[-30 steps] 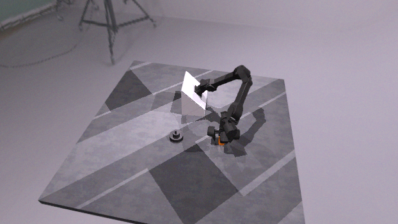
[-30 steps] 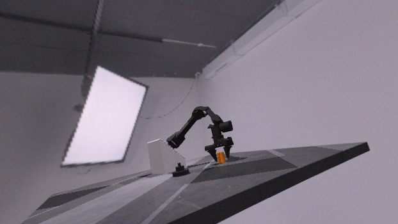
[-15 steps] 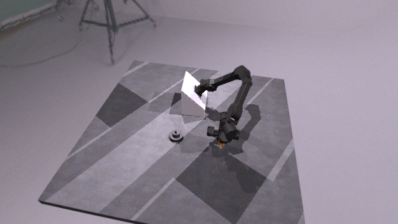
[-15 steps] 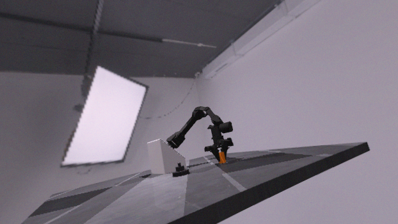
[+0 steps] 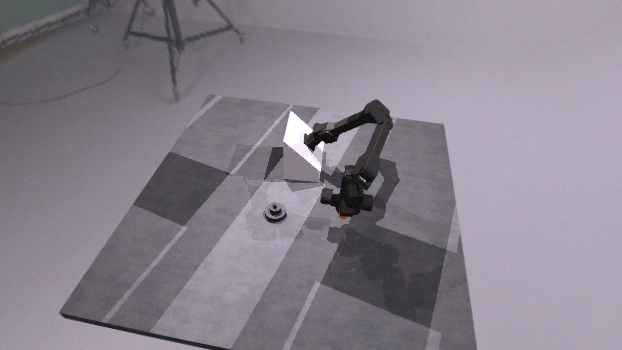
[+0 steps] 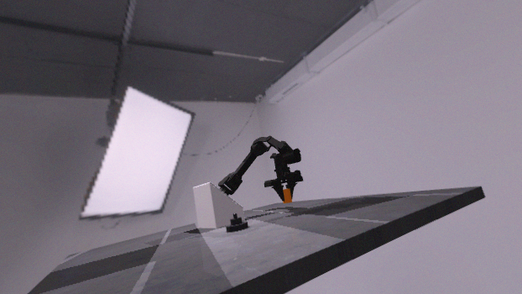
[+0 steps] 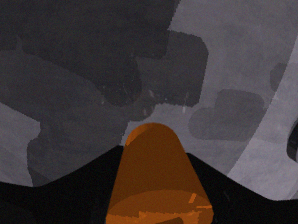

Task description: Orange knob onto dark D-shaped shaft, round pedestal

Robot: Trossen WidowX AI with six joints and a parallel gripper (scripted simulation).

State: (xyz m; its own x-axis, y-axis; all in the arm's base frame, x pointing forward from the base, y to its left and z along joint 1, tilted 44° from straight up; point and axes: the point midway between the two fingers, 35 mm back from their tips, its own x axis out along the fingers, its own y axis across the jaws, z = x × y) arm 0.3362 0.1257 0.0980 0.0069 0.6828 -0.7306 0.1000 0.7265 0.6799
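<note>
The dark pedestal lies 2 cm behind my gripper tip, 27 cm to the right of it and 3 cm below it. The rest, counted from my gripper tip: orange knob: 2 cm above.
</note>
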